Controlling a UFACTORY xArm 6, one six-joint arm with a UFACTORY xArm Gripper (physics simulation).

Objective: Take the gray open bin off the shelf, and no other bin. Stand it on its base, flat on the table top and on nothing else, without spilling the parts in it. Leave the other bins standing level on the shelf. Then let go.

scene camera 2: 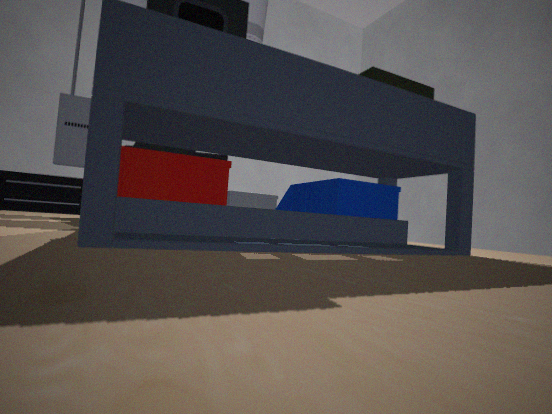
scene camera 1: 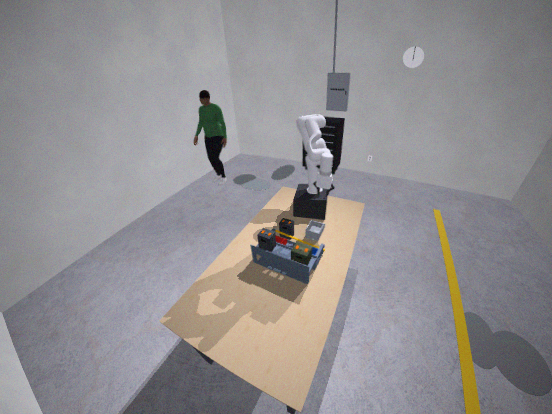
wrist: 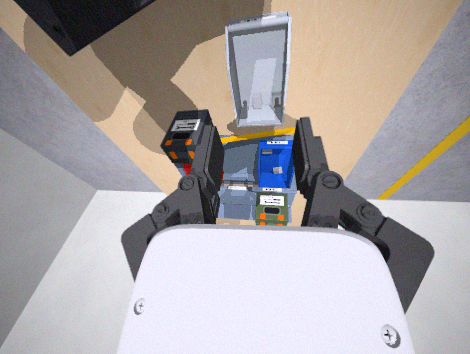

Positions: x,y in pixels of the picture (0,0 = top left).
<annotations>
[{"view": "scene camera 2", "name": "gray open bin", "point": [234,198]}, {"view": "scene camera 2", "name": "blue bin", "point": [338,196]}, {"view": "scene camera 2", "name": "red bin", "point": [148,174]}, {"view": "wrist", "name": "gripper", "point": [256,135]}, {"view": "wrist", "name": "gray open bin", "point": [258,47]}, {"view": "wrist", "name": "blue bin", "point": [281,155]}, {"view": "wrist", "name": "dark case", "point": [186,130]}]
</annotations>
